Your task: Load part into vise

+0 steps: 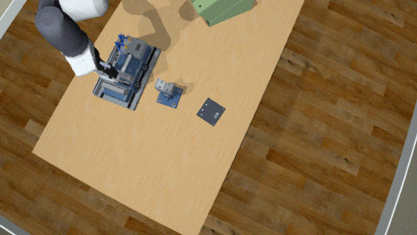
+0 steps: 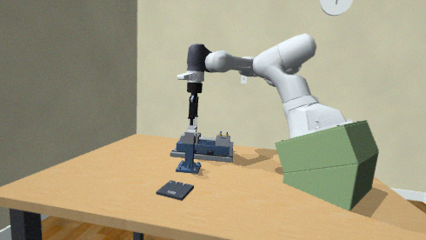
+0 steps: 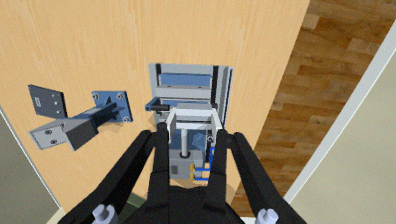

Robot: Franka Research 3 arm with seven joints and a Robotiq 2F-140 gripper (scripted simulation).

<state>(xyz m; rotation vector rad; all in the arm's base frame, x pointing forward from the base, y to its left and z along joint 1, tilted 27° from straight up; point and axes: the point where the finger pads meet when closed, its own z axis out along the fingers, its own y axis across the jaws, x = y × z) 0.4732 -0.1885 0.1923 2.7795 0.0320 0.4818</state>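
Right now my hand is 2 cm above the grey part. The rest, counted from my hand: vise 10 cm below, 7 cm behind, 2 cm to the left; then dark work stop rod 7 cm to the left, 5 cm below, 1 cm ahead; then grey air cylinder 16 cm behind, 6 cm below, 3 cm to the left.
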